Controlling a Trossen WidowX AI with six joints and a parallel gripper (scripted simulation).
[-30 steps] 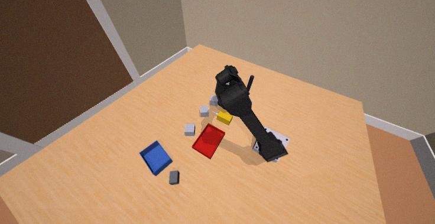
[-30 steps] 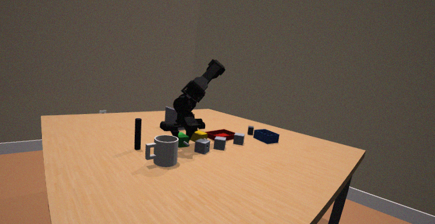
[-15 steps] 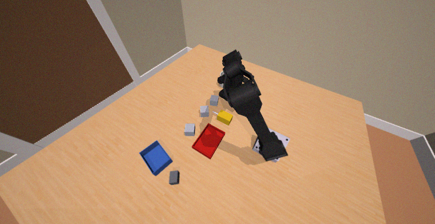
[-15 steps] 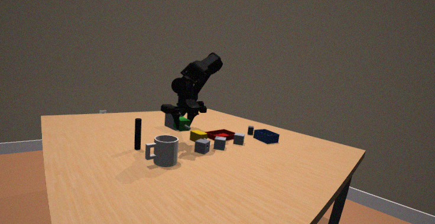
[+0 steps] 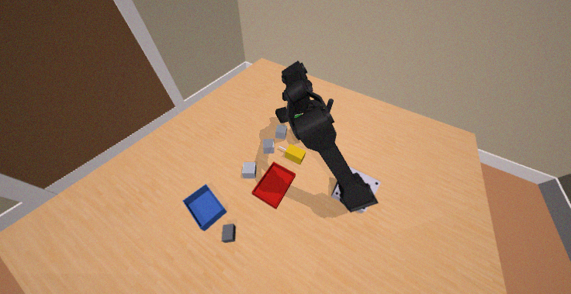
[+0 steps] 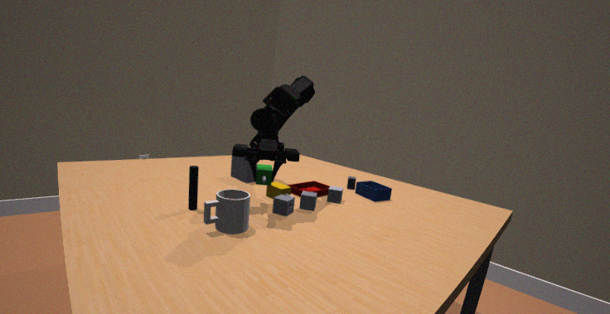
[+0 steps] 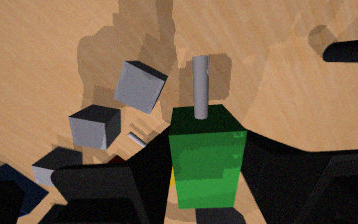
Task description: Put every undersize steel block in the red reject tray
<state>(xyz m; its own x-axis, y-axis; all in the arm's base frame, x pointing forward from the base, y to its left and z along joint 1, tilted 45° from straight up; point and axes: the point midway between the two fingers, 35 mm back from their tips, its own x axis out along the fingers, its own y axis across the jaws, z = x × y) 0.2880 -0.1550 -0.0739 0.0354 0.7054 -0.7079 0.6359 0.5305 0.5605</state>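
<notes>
The green gauge is 2 cm above my gripper tip, 1 cm to the right of it and 1 cm ahead of it. From my gripper tip the other things lie so: mug (17 cm to the right, 7 cm ahead, 4 cm below); yellow gauge (10 cm to the left, 6 cm below, 1 cm behind); steel block (12 cm to the left, 7 cm ahead, 6 cm below).
</notes>
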